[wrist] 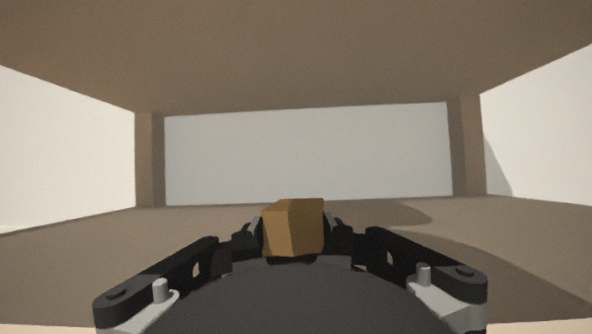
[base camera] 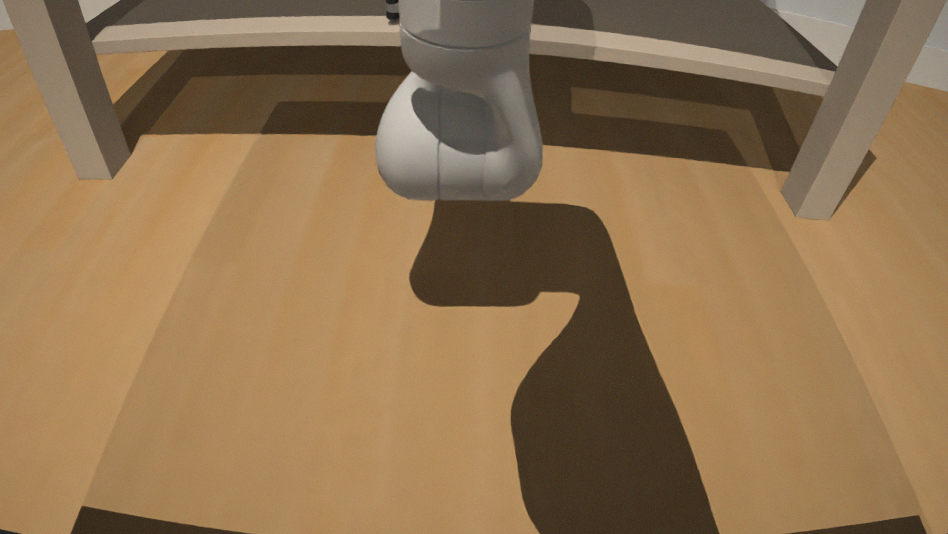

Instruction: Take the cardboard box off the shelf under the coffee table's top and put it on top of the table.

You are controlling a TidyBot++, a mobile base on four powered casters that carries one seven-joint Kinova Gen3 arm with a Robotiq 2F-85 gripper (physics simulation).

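Frame: origin at the arm's base, x right, y up, z back, level; millimetres.
Seen in the pictures: gripper, fingertip midpoint: (wrist: 292,225).
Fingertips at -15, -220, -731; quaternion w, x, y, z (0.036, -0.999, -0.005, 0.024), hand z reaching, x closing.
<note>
Pixels of each thing's middle, then the offset from my fingertips to it, as dx, dy, dz. "*": a spot on its surface instead.
- cardboard box at the middle of its body: (wrist: 298,224) +4, -6, -26
- coffee table's top at a spot on its surface: (wrist: 295,55) * +7, +223, -126
The cardboard box (wrist: 294,229) is a small orange-brown block low in the middle of the wrist view, on the shelf (wrist: 100,250) (base camera: 265,31) under the coffee table's top (wrist: 295,55). My gripper (wrist: 292,225) is shut on the box, with one finger pad against its left side and one against its right. The box's lower part is hidden behind the gripper's body. In the base camera view the box and the fingertips do not show; the arm (base camera: 457,132) hides the middle of the shelf's front edge.
The table's front legs (base camera: 72,92) (base camera: 855,119) stand left and right of the arm. Two far legs (wrist: 150,160) (wrist: 467,147) stand at the back of the shelf space, with a pale wall (wrist: 307,155) behind them. The underside of the top is above the gripper.
</note>
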